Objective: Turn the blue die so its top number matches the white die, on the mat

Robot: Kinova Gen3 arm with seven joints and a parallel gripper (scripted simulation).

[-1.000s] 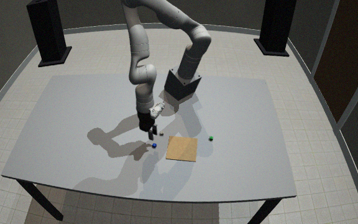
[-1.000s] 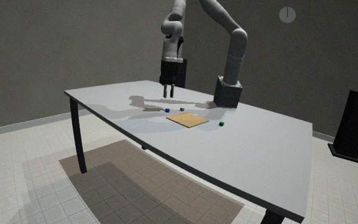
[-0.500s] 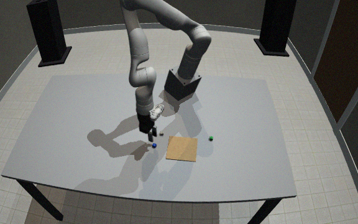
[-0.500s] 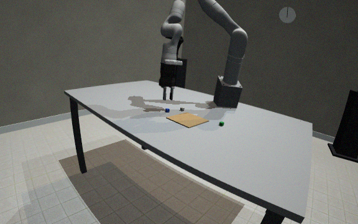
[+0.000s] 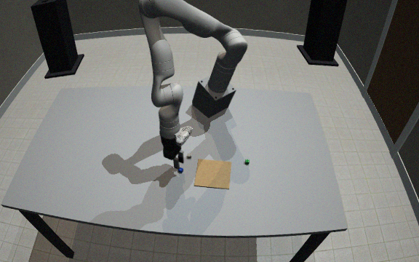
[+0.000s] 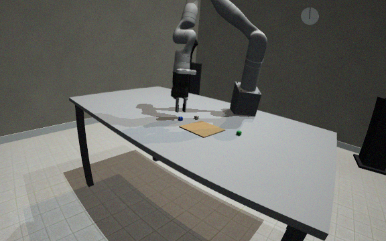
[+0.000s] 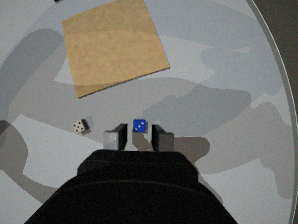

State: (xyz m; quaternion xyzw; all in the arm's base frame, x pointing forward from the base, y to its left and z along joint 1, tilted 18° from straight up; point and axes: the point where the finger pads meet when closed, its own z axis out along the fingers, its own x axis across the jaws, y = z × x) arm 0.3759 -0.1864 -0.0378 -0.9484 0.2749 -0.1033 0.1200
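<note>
The blue die lies 5 cm below my hand. The rest, counted from my hand: white die: 7 cm behind, 4 cm to the left, 5 cm below; green die: 2 cm behind, 29 cm to the left, 5 cm below; tan mat: 2 cm ahead, 14 cm to the left, 6 cm below.
</note>
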